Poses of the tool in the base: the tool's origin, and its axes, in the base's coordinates. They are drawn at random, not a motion.
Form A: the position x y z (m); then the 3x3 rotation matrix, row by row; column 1 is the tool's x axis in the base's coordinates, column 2 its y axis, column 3 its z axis. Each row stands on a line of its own.
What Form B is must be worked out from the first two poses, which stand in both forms.
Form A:
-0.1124, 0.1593, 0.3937
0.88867, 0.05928, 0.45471
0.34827, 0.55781, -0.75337
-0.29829, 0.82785, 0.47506
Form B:
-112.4, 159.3, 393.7
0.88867, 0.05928, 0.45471
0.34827, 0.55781, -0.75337
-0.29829, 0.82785, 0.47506

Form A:
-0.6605, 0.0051, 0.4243
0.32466, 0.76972, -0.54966
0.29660, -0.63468, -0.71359
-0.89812, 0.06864, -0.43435
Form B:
-660.5, 5.1, 424.3
0.32466, 0.76972, -0.54966
0.29660, -0.63468, -0.71359
-0.89812, 0.06864, -0.43435

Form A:
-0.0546, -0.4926, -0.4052
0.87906, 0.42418, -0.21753
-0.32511, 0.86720, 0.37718
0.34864, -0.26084, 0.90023
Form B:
-54.6, -492.6, -405.2
0.87906, 0.42418, -0.21753
-0.32511, 0.86720, 0.37718
0.34864, -0.26084, 0.90023

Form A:
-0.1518, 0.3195, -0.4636
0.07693, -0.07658, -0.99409
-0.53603, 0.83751, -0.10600
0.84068, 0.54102, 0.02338
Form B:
-151.8, 319.5, -463.6
0.07693, -0.07658, -0.99409
-0.53603, 0.83751, -0.10600
0.84068, 0.54102, 0.02338

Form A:
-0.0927, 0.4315, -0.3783
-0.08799, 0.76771, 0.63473
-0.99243, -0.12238, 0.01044
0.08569, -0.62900, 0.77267
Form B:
-92.7, 431.5, -378.3
-0.08799, 0.76771, 0.63473
-0.99243, -0.12238, 0.01044
0.08569, -0.62900, 0.77267

